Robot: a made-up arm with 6 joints. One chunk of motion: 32 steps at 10 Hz.
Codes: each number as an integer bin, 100 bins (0 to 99) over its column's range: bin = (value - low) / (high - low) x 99, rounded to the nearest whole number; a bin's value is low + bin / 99 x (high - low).
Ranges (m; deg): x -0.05..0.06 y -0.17..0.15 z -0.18..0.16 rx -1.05..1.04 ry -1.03..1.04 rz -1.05..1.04
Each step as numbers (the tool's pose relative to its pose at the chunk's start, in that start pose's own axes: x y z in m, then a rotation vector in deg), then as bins.
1 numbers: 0.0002 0.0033 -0.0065 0.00 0.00 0.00
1 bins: 45 54 51 50 49 50
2 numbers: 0.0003 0.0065 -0.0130 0.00 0.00 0.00
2 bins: 45 55 49 50 49 50
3 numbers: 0.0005 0.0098 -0.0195 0.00 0.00 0.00
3 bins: 45 56 47 50 49 50
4 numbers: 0.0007 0.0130 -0.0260 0.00 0.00 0.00
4 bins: 46 57 45 50 49 50
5 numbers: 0.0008 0.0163 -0.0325 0.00 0.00 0.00
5 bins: 46 58 43 50 49 50
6 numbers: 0.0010 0.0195 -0.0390 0.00 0.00 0.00
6 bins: 46 59 41 50 49 50
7 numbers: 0.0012 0.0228 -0.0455 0.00 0.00 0.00
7 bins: 46 60 39 50 49 50
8 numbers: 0.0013 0.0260 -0.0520 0.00 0.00 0.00
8 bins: 46 61 37 50 49 50
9 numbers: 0.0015 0.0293 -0.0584 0.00 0.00 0.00
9 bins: 46 62 35 50 49 50
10 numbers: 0.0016 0.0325 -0.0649 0.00 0.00 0.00
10 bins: 46 63 34 50 49 50
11 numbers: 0.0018 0.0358 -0.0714 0.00 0.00 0.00
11 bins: 47 64 32 50 49 50
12 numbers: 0.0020 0.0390 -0.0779 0.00 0.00 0.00
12 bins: 47 65 30 50 49 50
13 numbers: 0.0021 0.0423 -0.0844 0.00 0.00 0.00
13 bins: 47 66 28 50 49 50
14 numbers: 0.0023 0.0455 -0.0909 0.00 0.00 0.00
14 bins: 47 67 26 50 49 50
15 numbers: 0.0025 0.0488 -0.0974 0.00 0.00 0.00
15 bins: 47 68 24 50 49 50
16 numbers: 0.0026 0.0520 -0.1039 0.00 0.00 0.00
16 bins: 47 69 22 50 49 50
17 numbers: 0.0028 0.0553 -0.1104 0.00 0.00 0.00
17 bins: 48 70 20 50 49 50
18 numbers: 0.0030 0.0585 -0.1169 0.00 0.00 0.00
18 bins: 48 71 18 50 49 50
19 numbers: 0.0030 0.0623 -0.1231 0.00 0.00 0.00
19 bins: 48 72 17 50 49 50
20 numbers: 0.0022 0.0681 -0.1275 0.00 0.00 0.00
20 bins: 47 74 15 50 49 50
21 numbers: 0.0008 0.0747 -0.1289 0.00 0.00 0.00
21 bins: 46 76 15 50 49 50
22 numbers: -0.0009 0.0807 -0.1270 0.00 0.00 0.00
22 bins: 44 78 15 50 49 50
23 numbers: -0.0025 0.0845 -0.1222 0.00 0.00 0.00
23 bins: 43 79 17 50 49 50
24 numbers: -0.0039 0.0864 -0.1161 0.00 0.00 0.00
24 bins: 41 79 19 50 49 50
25 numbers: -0.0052 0.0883 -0.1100 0.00 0.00 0.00
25 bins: 40 80 20 50 49 50
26 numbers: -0.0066 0.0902 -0.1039 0.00 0.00 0.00
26 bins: 39 80 22 50 49 50
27 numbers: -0.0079 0.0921 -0.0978 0.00 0.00 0.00
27 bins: 38 81 24 50 49 50
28 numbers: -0.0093 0.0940 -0.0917 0.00 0.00 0.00
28 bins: 37 82 26 50 49 50
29 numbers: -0.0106 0.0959 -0.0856 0.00 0.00 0.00
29 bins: 35 82 27 50 49 50
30 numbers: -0.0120 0.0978 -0.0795 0.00 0.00 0.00
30 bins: 34 83 29 50 49 50
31 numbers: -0.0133 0.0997 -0.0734 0.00 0.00 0.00
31 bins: 33 83 31 50 49 50
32 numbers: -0.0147 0.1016 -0.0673 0.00 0.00 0.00
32 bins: 32 84 33 50 49 50
